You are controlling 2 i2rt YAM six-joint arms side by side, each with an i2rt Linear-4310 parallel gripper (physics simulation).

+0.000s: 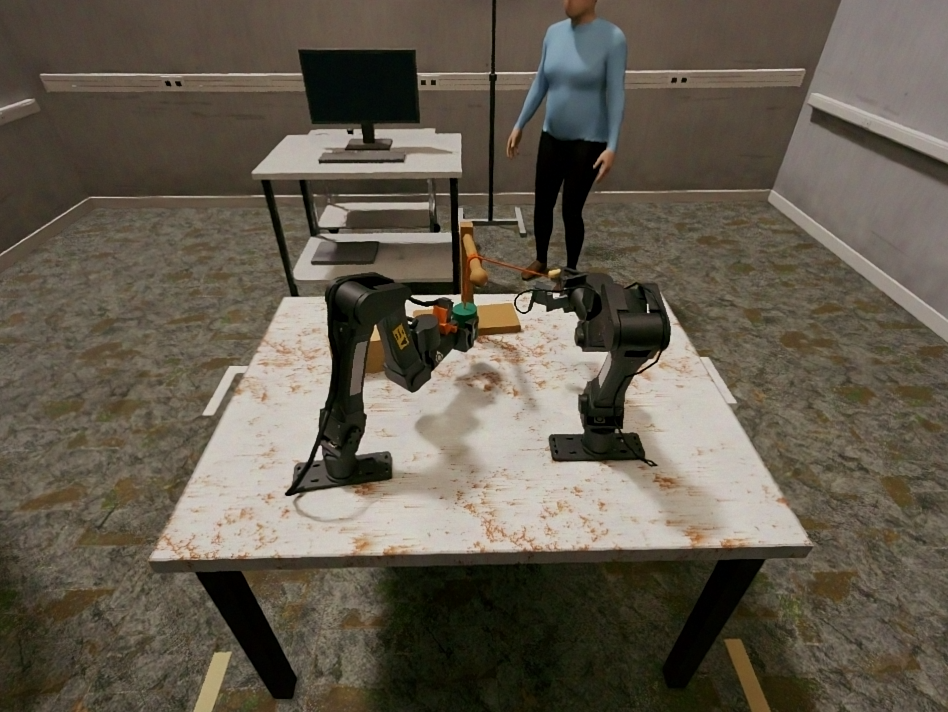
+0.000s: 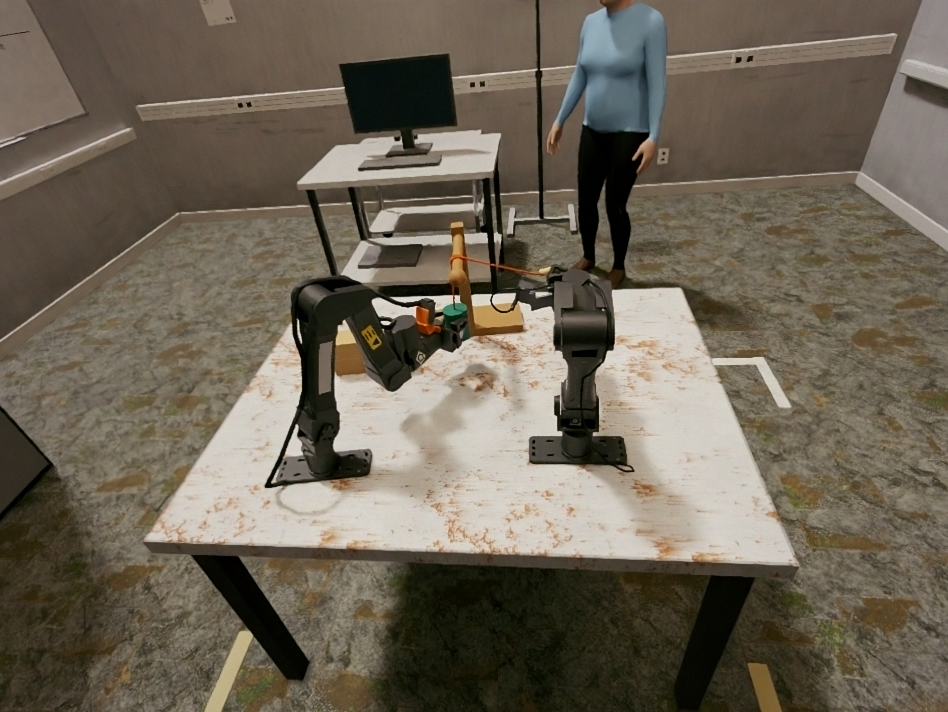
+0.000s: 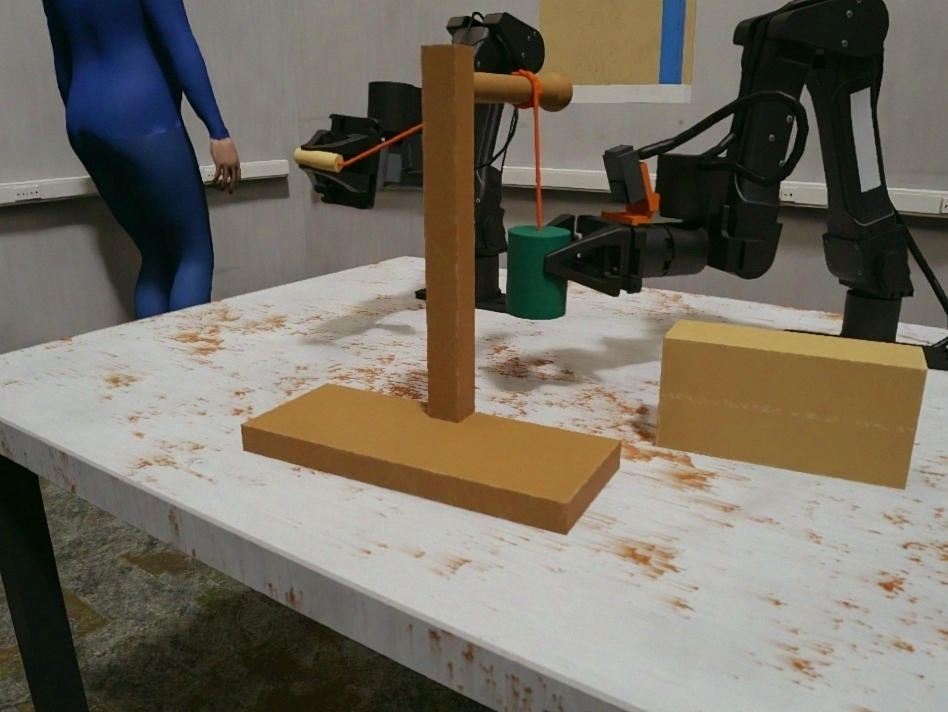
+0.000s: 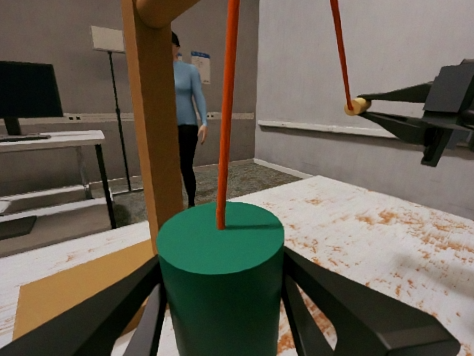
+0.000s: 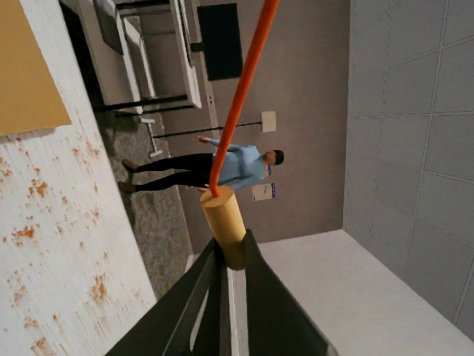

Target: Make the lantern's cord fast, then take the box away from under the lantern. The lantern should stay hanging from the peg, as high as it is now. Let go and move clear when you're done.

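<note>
The green lantern is upright above the table beside the post, with no box under it. Its orange cord rises to the wooden peg, loops around it near the knobbed end and runs to a pale toggle. My left gripper is shut on the lantern, a finger against each side. My right gripper is shut on the toggle, out to the side, keeping the cord stretched. The tan box stands on the table away from the lantern.
The stand's upright post rises from a flat wooden base close to the lantern. The box is beside my left arm. A cart with a monitor and a person in light blue are beyond the table.
</note>
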